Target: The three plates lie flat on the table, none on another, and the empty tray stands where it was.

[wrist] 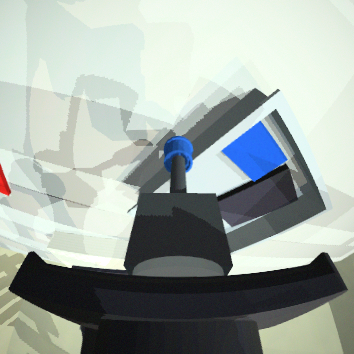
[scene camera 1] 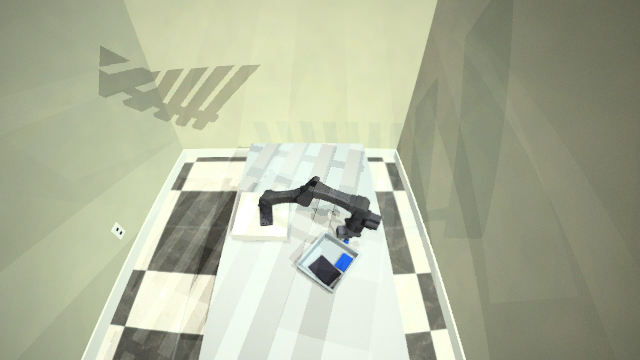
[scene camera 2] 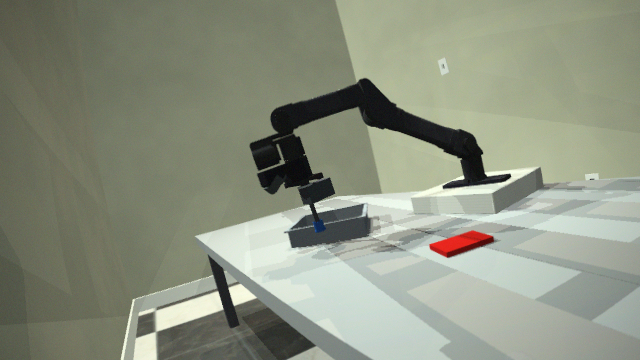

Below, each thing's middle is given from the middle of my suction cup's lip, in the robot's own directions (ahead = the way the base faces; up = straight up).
Scene:
Now: the blue plate point(wrist: 255, 152) 100 mm to the right of my suction cup, 40 mm below it and 30 mm behind it. From my suction cup the other things lie so: grey tray point(scene camera 2: 350, 221) 110 mm behind, 90 mm to the right, 20 mm below; then red plate point(scene camera 2: 461, 243) 380 mm to the left, 40 mm below, 40 mm behind; then black plate point(wrist: 274, 189) 130 mm behind, 120 mm to the right, 40 mm below.

